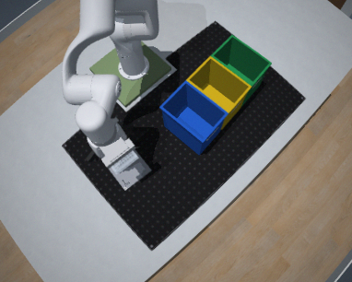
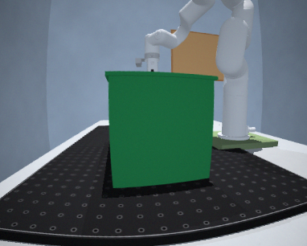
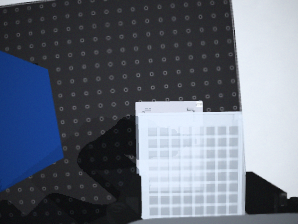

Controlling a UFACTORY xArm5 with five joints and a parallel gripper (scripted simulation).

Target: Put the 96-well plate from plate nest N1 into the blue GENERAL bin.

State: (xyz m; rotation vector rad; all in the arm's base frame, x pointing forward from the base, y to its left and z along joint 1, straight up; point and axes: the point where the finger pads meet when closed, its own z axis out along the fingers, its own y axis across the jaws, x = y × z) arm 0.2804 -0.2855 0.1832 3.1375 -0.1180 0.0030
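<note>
Right now my hand is 70 mm short of the blue bin, 270 mm to the right of it and 100 mm above it. Round my hand: yellow bin: 60 mm ahead, 400 mm to the left, 100 mm below; then plate nest N1: 180 mm below; then 96-well plate: 10 mm below.
</note>
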